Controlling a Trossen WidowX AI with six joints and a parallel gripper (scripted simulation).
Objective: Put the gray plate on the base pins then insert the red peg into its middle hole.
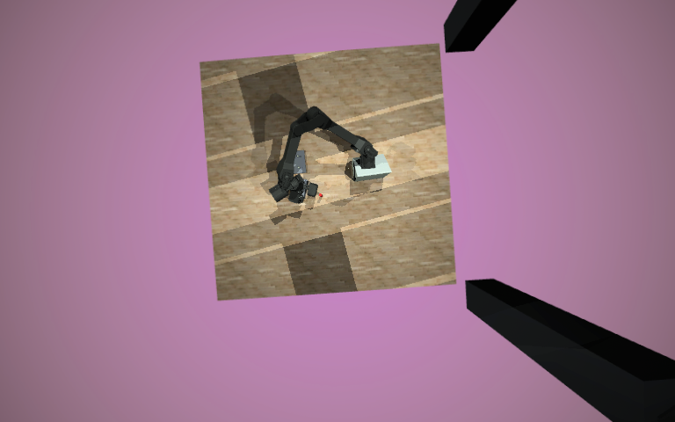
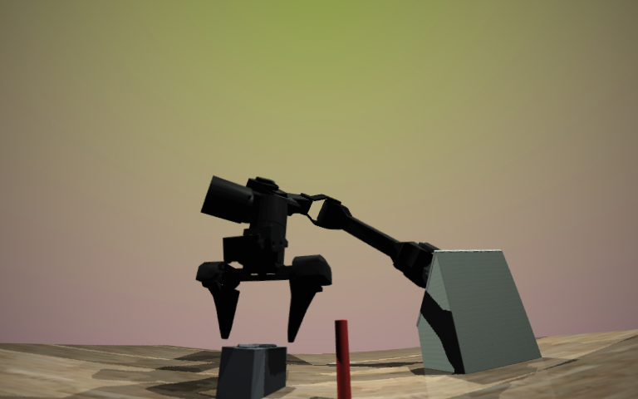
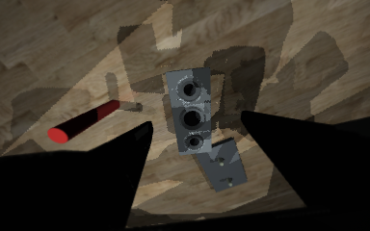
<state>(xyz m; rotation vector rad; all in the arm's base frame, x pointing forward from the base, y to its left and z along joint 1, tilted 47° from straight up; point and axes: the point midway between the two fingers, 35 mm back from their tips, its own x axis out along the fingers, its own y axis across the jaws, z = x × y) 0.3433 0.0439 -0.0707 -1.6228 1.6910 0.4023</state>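
The gray plate lies 2 cm below my gripper tip. From my gripper tip the other things lie so: red peg 10 cm behind, 4 cm to the left, 2 cm below.
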